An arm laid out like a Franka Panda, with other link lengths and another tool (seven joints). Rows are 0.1 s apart.
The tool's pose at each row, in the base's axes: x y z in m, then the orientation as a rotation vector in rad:
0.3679 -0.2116 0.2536 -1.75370 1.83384 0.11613
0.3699 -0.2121 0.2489 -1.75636 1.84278 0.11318
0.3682 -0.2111 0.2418 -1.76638 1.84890 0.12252
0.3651 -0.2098 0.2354 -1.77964 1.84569 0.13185
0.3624 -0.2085 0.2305 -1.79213 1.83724 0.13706
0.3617 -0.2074 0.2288 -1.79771 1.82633 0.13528
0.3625 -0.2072 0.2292 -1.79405 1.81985 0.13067
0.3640 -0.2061 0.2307 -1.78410 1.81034 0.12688
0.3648 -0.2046 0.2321 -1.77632 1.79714 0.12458
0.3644 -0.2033 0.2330 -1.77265 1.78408 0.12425
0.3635 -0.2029 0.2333 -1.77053 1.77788 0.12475
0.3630 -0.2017 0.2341 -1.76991 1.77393 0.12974
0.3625 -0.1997 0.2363 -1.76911 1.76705 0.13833
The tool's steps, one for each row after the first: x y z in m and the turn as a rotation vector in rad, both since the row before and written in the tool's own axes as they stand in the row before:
0.0027 -0.0004 0.0043 -0.00315 0.00812 0.00268
0.0023 0.0040 0.0057 -0.01317 0.00370 0.00028
0.0017 0.0051 0.0049 -0.01174 -0.00069 -0.00617
0.0010 0.0042 0.0038 -0.00722 -0.00227 -0.00940
-0.0002 0.0013 0.0017 0.00151 -0.00344 -0.00886
-0.0003 -0.0009 0.0000 0.00698 -0.00335 -0.00268
-0.0016 -0.0018 -0.0003 0.01140 -0.00828 -0.00108
-0.0019 -0.0011 -0.0002 0.01059 -0.01032 -0.00377
-0.0016 0.0002 -0.0003 0.00697 -0.00944 -0.00526
-0.0006 0.0008 -0.0004 0.00318 -0.00496 -0.00217
-0.0015 0.0003 -0.0002 -0.00093 -0.00510 -0.00063
-0.0029 -0.0001 -0.0010 -0.00177 -0.00870 -0.00126

